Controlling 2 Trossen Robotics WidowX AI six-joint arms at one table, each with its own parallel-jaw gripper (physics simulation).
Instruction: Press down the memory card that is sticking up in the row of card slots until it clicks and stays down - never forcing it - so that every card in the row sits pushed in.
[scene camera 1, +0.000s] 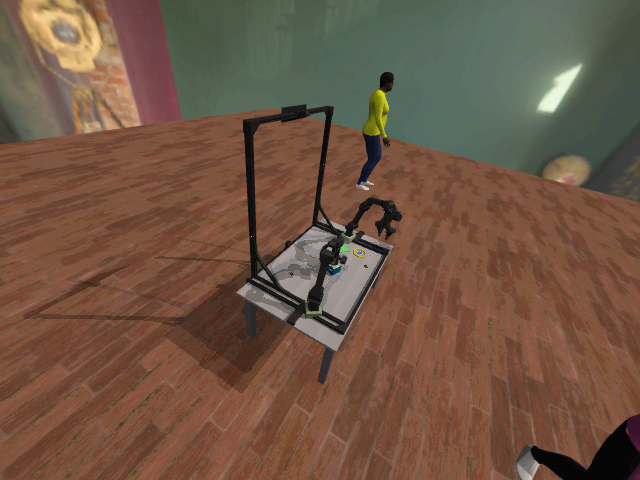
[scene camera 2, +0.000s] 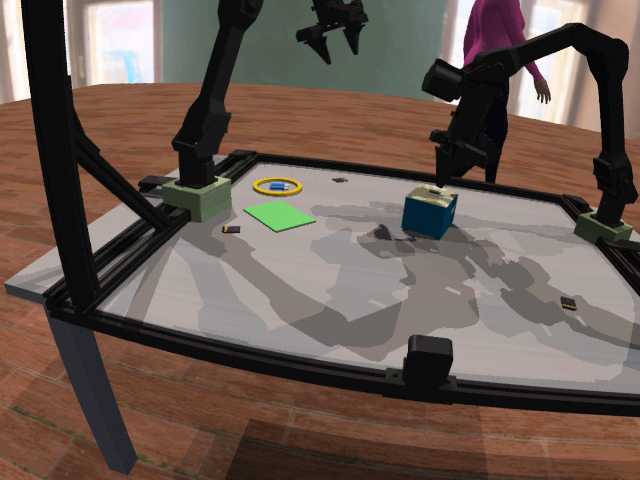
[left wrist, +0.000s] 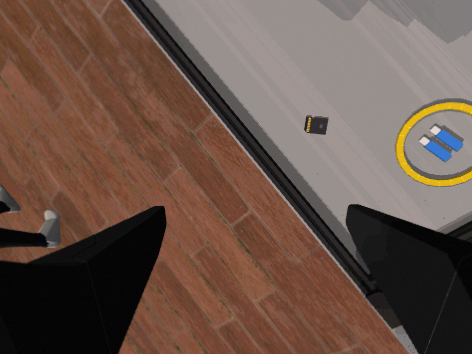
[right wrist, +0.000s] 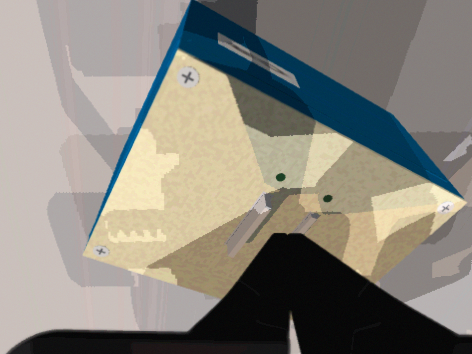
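Where they show: left gripper, between the fingertips: (scene camera 1: 382, 238) (scene camera 2: 343, 59) (left wrist: 256, 214); right gripper, between the fingertips: (scene camera 2: 438, 187) (right wrist: 285, 247); left arm's base, origin of its link: (scene camera 1: 348, 234) (scene camera 2: 196, 182); right arm's base, origin of its link: (scene camera 1: 313, 307) (scene camera 2: 606, 220).
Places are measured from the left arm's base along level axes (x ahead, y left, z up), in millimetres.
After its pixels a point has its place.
The slot block, a blue box (scene camera 1: 333, 270) @(x 470, y 213, z -7 mm) (scene camera 2: 428, 215) @(x 432, y 117, z -14 mm) with a cream top (right wrist: 145, 190) @(x 430, y 213, z 10 mm), stands on the table. In the right wrist view, a grey card edge (right wrist: 246, 226) @(x 430, y 180, z 14 mm) stands clearly above the top. A second card edge (right wrist: 307, 222) @(x 437, y 161, z 12 mm) to its right looks lower and is partly hidden by the fingertips. My right gripper (right wrist: 285, 247) @(x 436, y 171, z 26 mm) (scene camera 2: 440, 185) @(x 436, y 171, z 26 mm) is shut and empty, its tips over the block's top close to both cards; contact cannot be told. My left gripper (scene camera 1: 385, 236) @(x 145, y 370, z 239 mm) (scene camera 2: 341, 58) @(x 145, y 370, z 239 mm) (left wrist: 256, 214) @(x 145, y 370, z 239 mm) is open and empty, high beyond the table edge.
Loose black cards (scene camera 2: 231, 229) @(x 118, y -48, z -55 mm) (scene camera 2: 339, 179) @(x 176, y 328, z -55 mm) (scene camera 2: 568, 303) @(x 700, y -3, z -55 mm) (left wrist: 316, 125) @(x 177, y 327, z -55 mm) lie on the table. A yellow ring (scene camera 2: 254, 188) @(x 41, y 152, z -53 mm) (left wrist: 400, 146) @(x 98, y 240, z -51 mm) surrounds two blue sticks (left wrist: 436, 148) @(x 76, y 204, z -51 mm). A green sheet (scene camera 2: 279, 215) @(x 162, y 51, z -54 mm) lies nearby. A dark frame (scene camera 2: 330, 378) @(x 412, y -290, z -63 mm) borders the table.
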